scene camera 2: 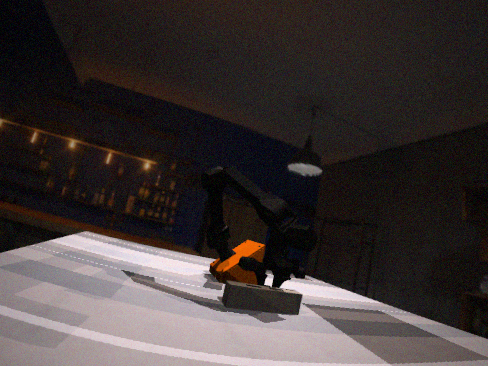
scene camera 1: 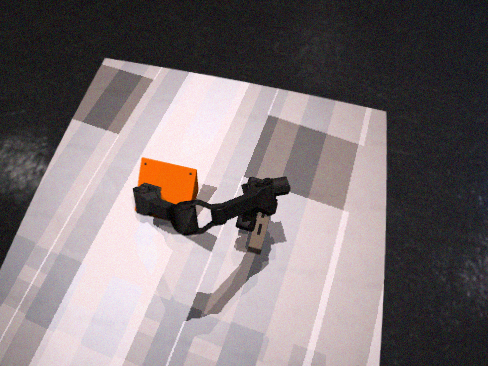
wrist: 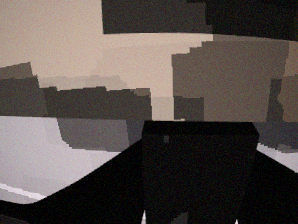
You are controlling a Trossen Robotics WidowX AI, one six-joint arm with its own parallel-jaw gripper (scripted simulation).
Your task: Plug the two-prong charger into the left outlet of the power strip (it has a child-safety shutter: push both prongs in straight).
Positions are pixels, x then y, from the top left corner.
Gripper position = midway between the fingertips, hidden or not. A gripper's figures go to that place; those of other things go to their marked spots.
Scene:
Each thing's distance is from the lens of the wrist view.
my gripper (wrist: 190, 150): 0.10 m
black two-prong charger (wrist: 187, 164): 0.07 m

